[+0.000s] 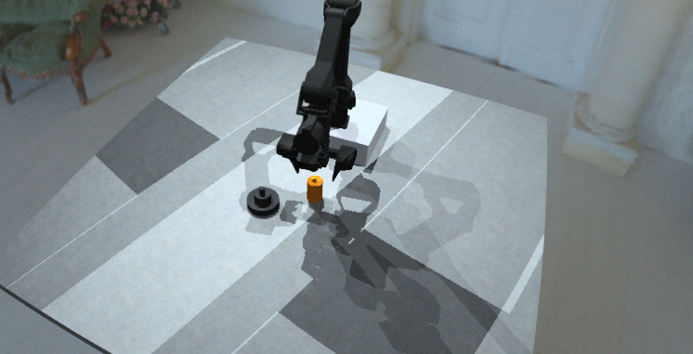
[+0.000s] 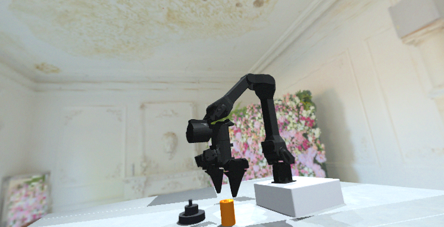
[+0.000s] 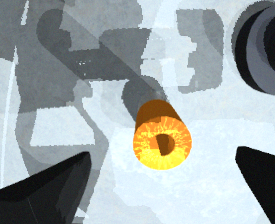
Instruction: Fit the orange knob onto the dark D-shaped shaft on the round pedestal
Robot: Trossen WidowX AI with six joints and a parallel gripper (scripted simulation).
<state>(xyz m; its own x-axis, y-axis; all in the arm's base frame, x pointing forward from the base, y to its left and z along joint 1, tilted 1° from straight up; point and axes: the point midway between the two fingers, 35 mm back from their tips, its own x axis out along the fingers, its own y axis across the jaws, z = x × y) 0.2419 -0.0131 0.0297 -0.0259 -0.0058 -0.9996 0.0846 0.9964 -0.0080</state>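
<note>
The orange knob lies 50 mm below my gripper tip. From my gripper tip the other things lie so: pedestal: 120 mm to the right, 60 mm ahead, 40 mm below.
</note>
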